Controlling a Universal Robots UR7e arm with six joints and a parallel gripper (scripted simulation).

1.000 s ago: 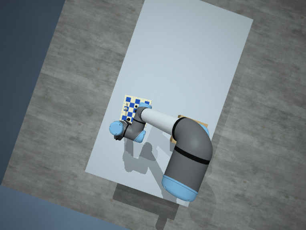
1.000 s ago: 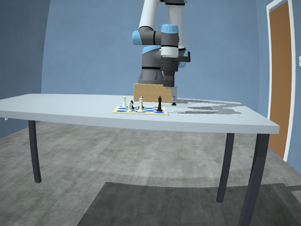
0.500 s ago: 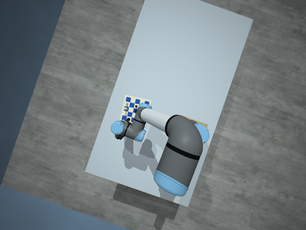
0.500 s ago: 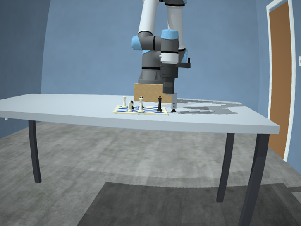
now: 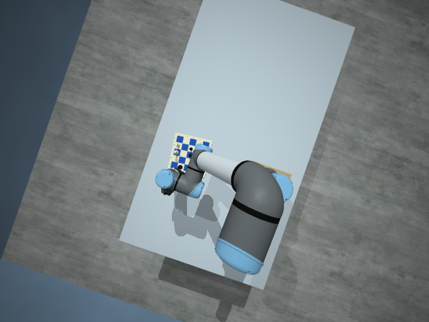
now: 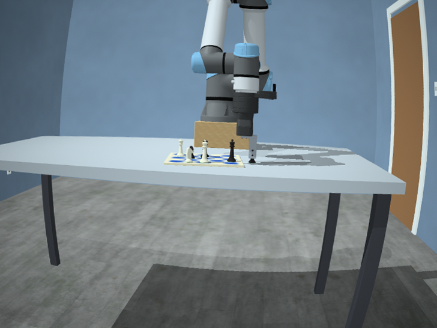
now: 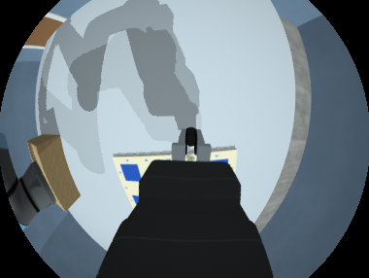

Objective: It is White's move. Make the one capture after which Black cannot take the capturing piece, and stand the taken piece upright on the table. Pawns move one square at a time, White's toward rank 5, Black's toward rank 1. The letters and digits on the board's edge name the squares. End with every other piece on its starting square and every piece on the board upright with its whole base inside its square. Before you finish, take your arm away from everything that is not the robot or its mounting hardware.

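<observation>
Right now the tall black piece is 60 mm to the right of my hand and 20 mm ahead of it. The rest, counted from my hand: white pawn-like piece: 220 mm to the right, 20 mm behind.
</observation>
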